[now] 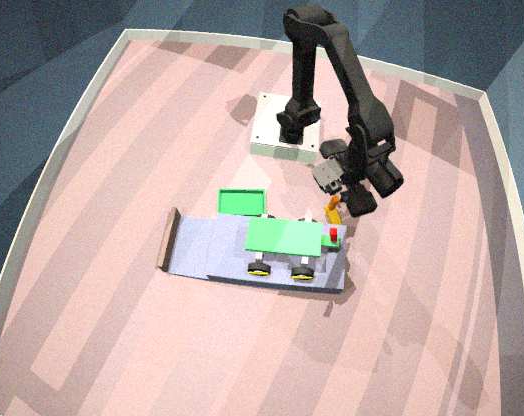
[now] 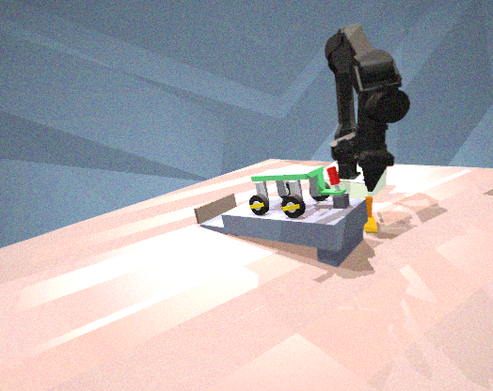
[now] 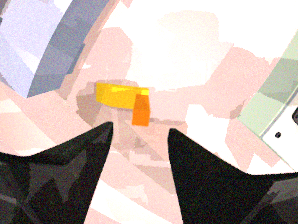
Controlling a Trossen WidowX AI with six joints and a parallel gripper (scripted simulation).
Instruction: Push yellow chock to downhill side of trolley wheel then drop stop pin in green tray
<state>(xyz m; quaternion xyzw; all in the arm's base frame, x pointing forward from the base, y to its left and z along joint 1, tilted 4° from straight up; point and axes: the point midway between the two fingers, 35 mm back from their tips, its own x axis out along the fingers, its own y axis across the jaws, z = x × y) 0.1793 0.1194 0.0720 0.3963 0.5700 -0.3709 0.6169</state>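
Now: the chock 7 cm below my gripper tip, 2 cm ahead of it and 1 cm to the left of it. Round my gripper tip: trolley 15 cm ahead, 12 cm to the right, 3 cm above; then red-headed stop pin 14 cm ahead, 4 cm above, 2 cm to the right; then pale blue ramp 15 cm ahead, 13 cm to the right, 4 cm below.
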